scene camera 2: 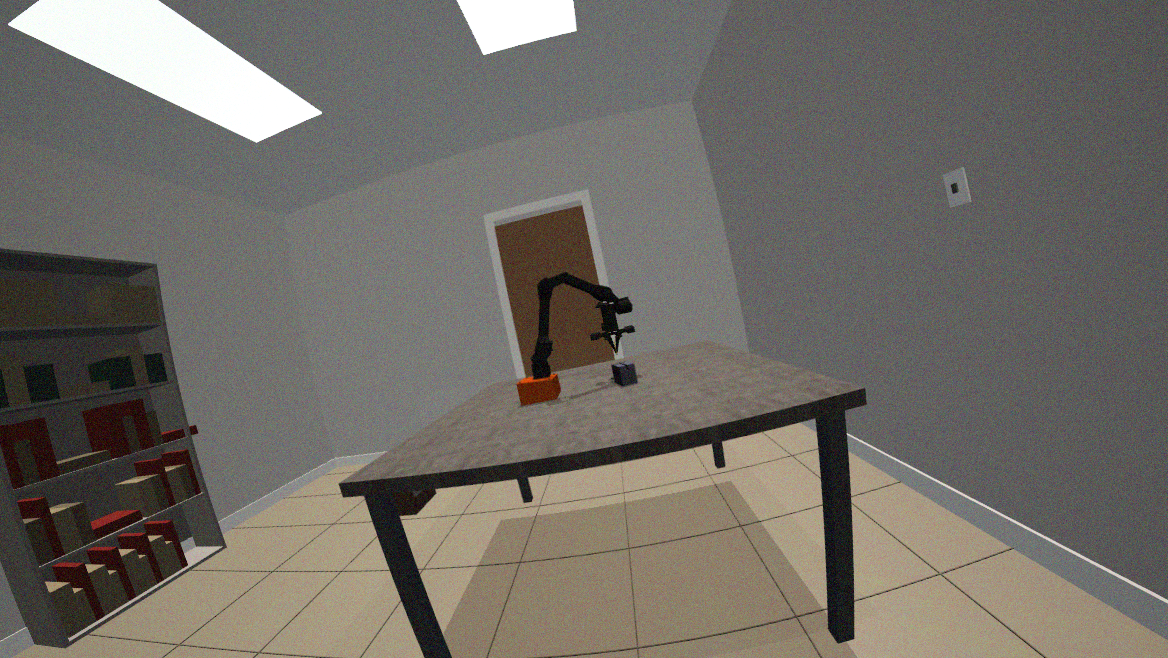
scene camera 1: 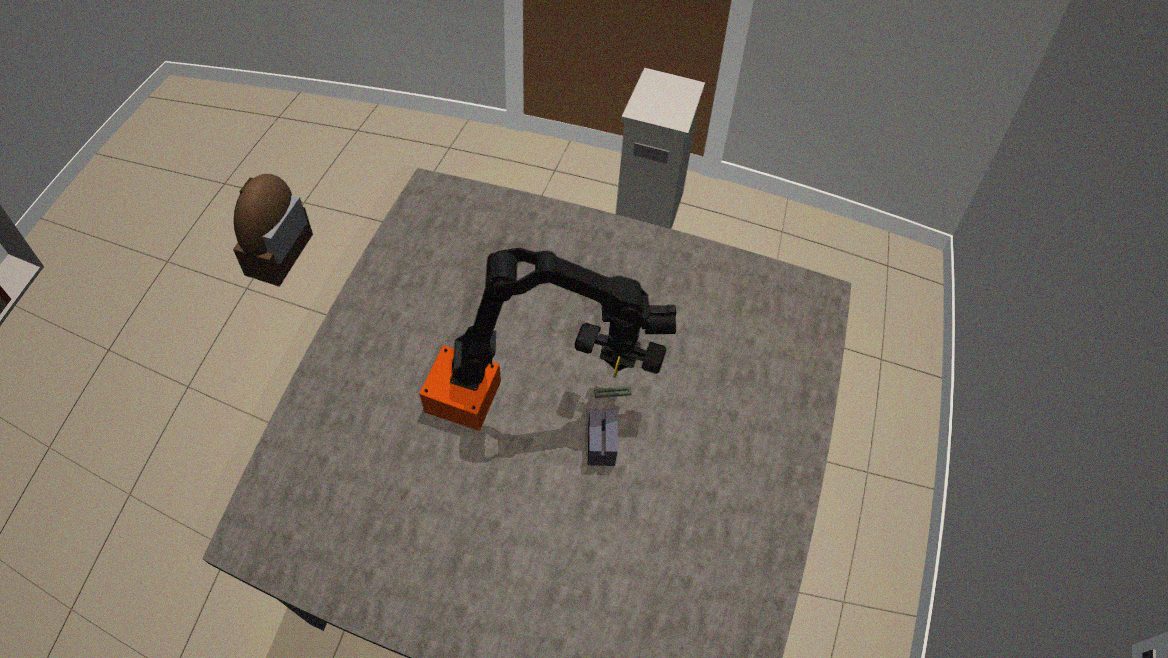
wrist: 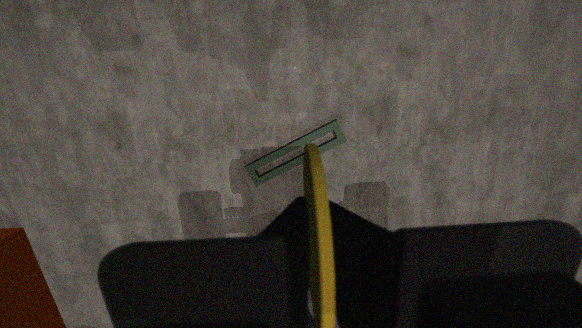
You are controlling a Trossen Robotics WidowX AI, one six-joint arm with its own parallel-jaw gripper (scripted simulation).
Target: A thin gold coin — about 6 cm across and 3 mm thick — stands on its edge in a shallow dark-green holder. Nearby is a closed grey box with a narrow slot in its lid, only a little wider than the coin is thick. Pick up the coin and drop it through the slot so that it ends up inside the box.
Note:
The gripper carries a gold coin.
The gripper also shows in the wrist view.

